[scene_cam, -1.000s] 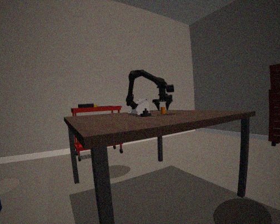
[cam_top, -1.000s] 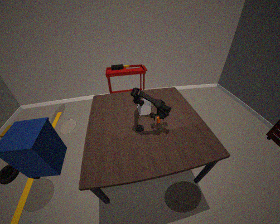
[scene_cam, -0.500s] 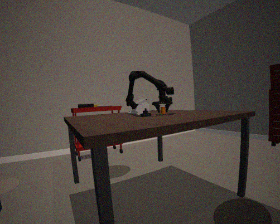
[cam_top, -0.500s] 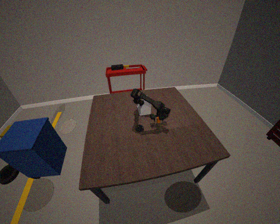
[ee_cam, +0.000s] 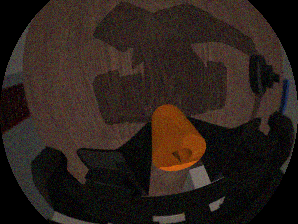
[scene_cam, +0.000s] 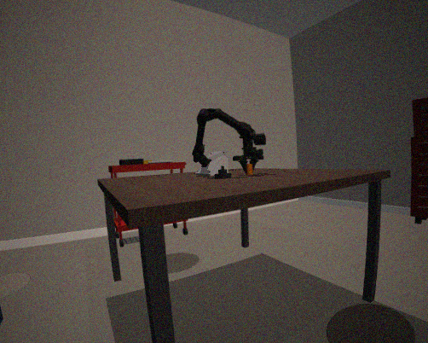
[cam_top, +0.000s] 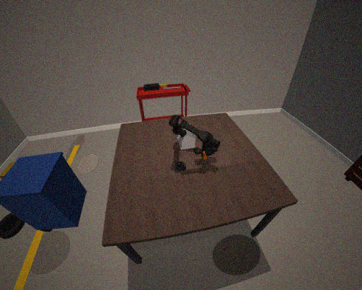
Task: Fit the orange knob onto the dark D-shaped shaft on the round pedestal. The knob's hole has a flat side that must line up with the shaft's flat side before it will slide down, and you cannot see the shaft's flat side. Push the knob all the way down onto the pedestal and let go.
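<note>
Right now my gripper tip is 22 cm to the left of the round dark pedestal, 6 cm short of it and 2 cm below it. Round my gripper tip: orange knob 2 cm above.
</note>
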